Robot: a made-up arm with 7 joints.
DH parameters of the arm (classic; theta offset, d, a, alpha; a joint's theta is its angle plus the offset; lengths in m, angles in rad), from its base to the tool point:
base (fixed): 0 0 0 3.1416
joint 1: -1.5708 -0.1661 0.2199 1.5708
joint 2: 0 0.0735 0.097 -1.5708
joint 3: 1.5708 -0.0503 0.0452 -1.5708
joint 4: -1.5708 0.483 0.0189 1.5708
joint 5: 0 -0.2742 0.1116 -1.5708
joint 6: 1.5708 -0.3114 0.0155 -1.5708
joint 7: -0.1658 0 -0.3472 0
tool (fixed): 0.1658 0.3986 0 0
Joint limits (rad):
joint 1: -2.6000..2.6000
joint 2: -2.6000..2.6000
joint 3: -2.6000..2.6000
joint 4: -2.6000..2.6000
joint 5: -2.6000..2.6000
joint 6: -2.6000..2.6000
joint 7: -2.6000..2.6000
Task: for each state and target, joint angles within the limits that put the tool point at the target. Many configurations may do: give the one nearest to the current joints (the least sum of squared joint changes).
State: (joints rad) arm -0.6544 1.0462 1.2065 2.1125 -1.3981 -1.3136 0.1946
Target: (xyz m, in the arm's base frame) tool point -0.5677 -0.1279 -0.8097
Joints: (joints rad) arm -0.8142 1.5648 1.8795 2.4695 -1.3757 -1.4295 -0.1241
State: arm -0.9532 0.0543 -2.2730 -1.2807 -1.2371 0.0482 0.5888
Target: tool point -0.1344 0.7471 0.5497
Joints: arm -0.7026 -0.2623 -2.0337 -1.1385 -1.2307 0.2952 0.5694
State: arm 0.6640 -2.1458 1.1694 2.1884 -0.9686 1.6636 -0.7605
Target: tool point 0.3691 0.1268 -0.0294
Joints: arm 0.7355 -2.4547 1.1952 1.8332 -0.2051 1.7710 -0.5276
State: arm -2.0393 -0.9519 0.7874 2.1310 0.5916 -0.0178 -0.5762
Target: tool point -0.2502 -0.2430 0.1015
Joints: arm -2.0834 -0.7637 0.7898 2.2375 0.1363 0.2432 -0.1181
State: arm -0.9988 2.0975 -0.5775 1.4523 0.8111 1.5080 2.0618
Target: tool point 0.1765 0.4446 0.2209
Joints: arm -0.8639 2.0056 -1.1855 1.6013 0.7490 1.6809 2.0074
